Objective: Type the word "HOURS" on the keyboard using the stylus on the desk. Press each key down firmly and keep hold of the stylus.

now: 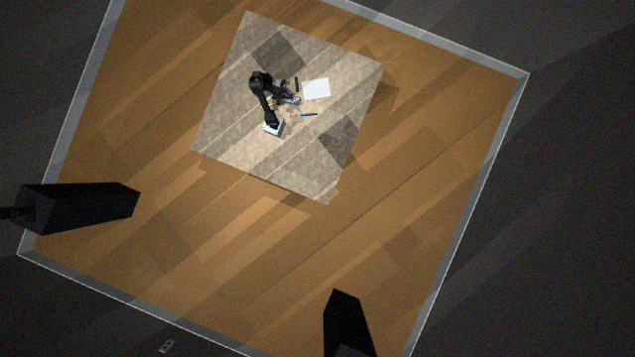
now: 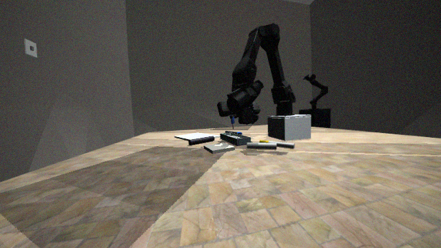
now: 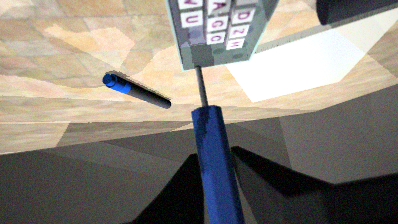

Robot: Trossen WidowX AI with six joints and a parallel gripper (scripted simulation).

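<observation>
Now: the flat pad 10 cm ahead of my gripper tip, 16 cm to the left of it and 10 cm below it. The rest, counted from my gripper tip: blue-capped pen: 6 cm behind, 14 cm to the right, 10 cm below; then blue stylus: 1 cm below; then dark cylinder: 15 cm ahead, 3 cm to the left, 9 cm below.
</observation>
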